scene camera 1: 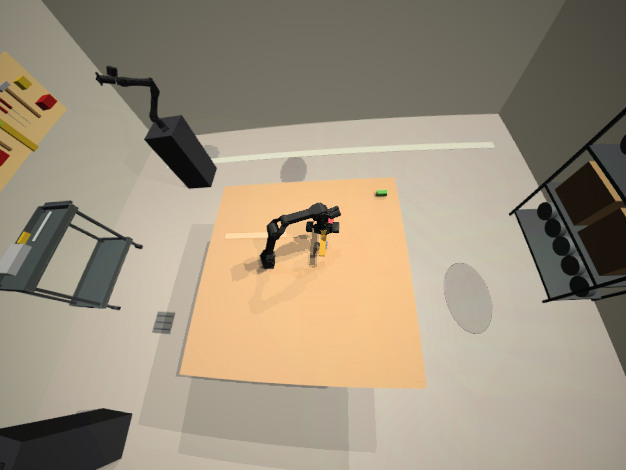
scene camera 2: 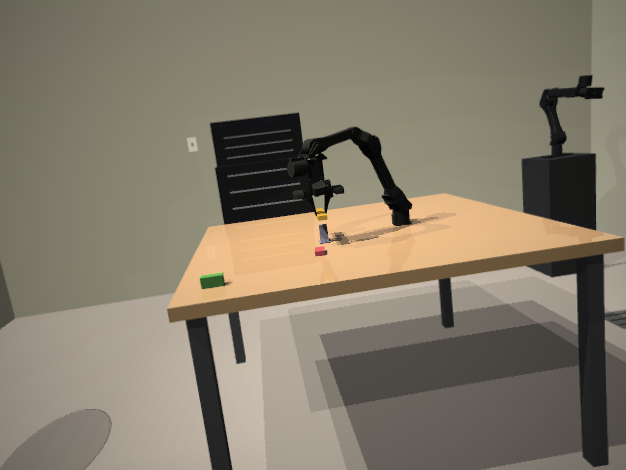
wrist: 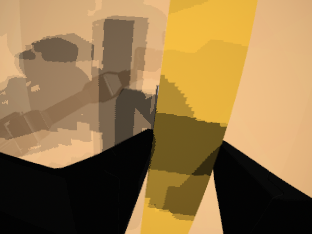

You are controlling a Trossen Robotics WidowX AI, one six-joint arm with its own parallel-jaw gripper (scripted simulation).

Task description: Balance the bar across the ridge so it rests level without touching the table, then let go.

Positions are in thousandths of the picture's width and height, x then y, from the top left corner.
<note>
The gripper (scene camera 2: 514,459) carries a yellow bar (wrist: 655,237).
The gripper is seen too in the wrist view (wrist: 591,609).
</note>
